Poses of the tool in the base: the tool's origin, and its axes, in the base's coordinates. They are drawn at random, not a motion.
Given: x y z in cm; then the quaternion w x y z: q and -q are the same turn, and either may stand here.
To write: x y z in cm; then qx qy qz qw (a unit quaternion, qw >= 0). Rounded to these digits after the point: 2 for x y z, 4 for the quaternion.
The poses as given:
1: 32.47 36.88 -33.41 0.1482 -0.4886 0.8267 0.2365
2: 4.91 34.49 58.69 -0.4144 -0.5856 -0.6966 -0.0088
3: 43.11 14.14 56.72 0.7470 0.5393 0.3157 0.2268
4: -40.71 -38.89 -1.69 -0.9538 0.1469 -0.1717 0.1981
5: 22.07 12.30 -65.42 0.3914 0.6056 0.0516 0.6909
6: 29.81 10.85 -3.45 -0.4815 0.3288 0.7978 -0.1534
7: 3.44 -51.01 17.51 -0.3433 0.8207 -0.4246 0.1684
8: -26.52 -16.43 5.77 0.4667 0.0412 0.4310 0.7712
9: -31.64 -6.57 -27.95 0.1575 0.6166 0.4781 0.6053
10: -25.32 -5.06 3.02 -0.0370 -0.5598 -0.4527 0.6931
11: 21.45 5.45 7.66 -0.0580 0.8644 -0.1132 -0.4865
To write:
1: 32.47 36.88 -33.41 -0.4886 0.8267 0.2365 0.1482
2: 4.91 34.49 58.69 0.5856 0.6966 0.0088 0.4144
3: 43.11 14.14 56.72 0.5393 0.3157 0.2268 0.7470
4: -40.71 -38.89 -1.69 -0.1469 0.1717 -0.1981 0.9538
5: 22.07 12.30 -65.42 0.6056 0.0516 0.6909 0.3914
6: 29.81 10.85 -3.45 -0.3288 -0.7978 0.1534 0.4815
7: 3.44 -51.01 17.51 -0.8207 0.4246 -0.1684 0.3433
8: -26.52 -16.43 5.77 0.0412 0.4310 0.7712 0.4667
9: -31.64 -6.57 -27.95 0.6166 0.4781 0.6053 0.1575
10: -25.32 -5.06 3.02 0.5598 0.4527 -0.6931 0.0370
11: 21.45 5.45 7.66 -0.8644 0.1132 0.4865 0.0580
